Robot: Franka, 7 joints.
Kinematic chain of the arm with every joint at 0, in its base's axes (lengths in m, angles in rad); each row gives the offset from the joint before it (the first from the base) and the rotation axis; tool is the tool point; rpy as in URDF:
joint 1: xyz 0 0 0.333 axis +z
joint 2: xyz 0 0 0 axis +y
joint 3: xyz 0 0 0.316 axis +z
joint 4: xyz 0.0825 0 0 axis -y
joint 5: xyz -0.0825 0 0.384 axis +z
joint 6: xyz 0 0 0 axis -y
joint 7: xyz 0.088 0 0 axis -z
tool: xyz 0 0 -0.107 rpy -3.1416 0 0
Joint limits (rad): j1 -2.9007..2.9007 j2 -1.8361..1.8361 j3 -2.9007..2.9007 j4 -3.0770..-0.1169 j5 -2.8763..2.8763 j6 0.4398..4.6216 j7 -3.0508..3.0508
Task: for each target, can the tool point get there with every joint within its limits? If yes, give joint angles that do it. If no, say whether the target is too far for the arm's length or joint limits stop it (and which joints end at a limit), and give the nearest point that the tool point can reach.
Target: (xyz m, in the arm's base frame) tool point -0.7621 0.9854 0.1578
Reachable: no: too far | nearest point -0.5197 0.6720 0.2135 | short by 0.400 m
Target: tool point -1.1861 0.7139 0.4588
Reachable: no: too far | nearest point -0.7320 0.4406 0.4106 | short by 0.532 m
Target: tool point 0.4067 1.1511 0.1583
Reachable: no: too far | nearest point 0.2829 0.8007 0.2115 | short by 0.375 m
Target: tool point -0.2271 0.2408 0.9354
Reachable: yes | joints -2.2448 -0.6976 -0.5909 -1.0937 -0.6219 1.2110 -1.5607
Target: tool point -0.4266 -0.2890 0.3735
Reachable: yes | joints -1.3642 0.1634 -1.3669 -2.1854 1.1472 1.7068 2.0457
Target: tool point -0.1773 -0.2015 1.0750
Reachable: yes | joints 1.7160 -0.5698 0.9923 -0.8780 0.8893 3.6681 -1.1051
